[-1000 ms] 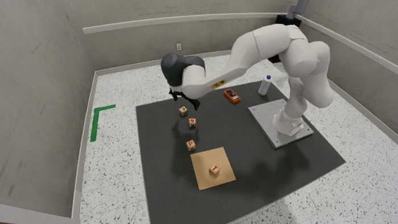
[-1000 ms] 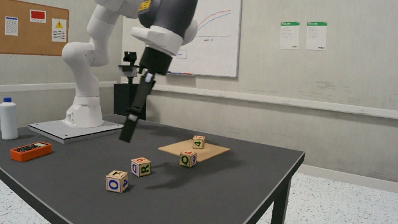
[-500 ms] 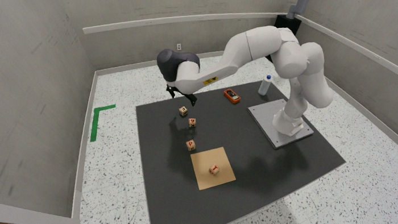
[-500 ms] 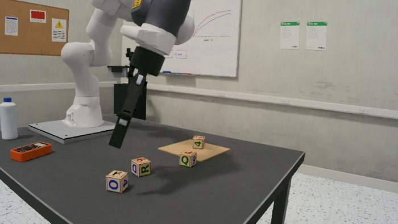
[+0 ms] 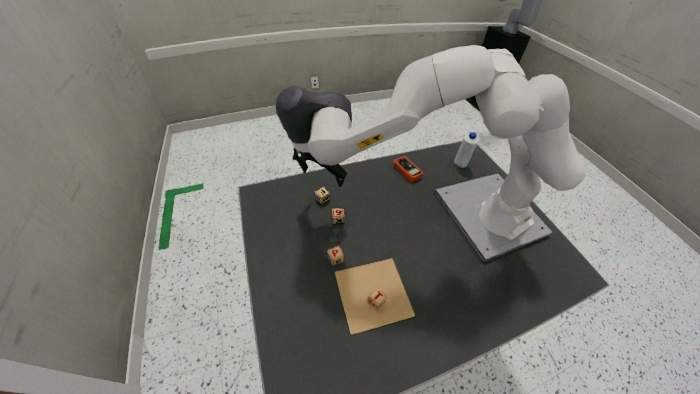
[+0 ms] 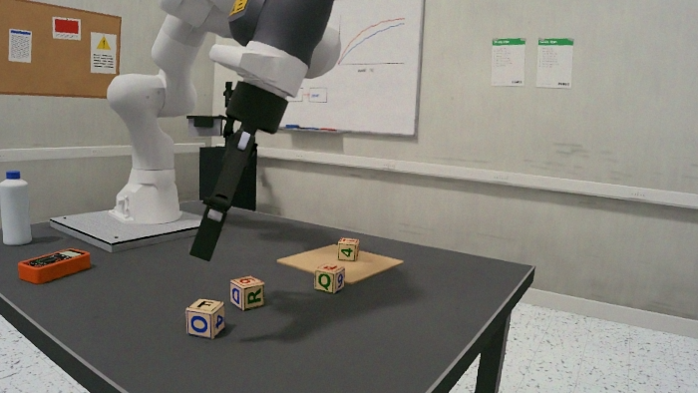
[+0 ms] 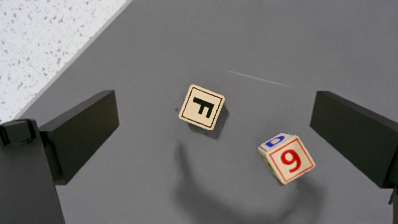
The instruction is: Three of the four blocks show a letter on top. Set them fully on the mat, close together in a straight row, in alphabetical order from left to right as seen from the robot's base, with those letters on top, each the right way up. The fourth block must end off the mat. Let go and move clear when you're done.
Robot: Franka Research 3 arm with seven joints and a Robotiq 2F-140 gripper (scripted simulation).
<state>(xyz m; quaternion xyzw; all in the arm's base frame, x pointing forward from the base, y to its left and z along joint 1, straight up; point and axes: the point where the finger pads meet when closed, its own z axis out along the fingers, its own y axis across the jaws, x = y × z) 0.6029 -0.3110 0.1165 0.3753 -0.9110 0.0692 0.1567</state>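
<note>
My hand is 44 cm to the right of the T block, 11 cm above it and 4 cm past it. Also, from my hand: tan mat: 41 cm to the left, 14 cm below, 4 cm behind; white bottle: 68 cm behind, 6 cm below, 4 cm to the right; orange meter: 40 cm behind, 12 cm below, 6 cm to the right.
</note>
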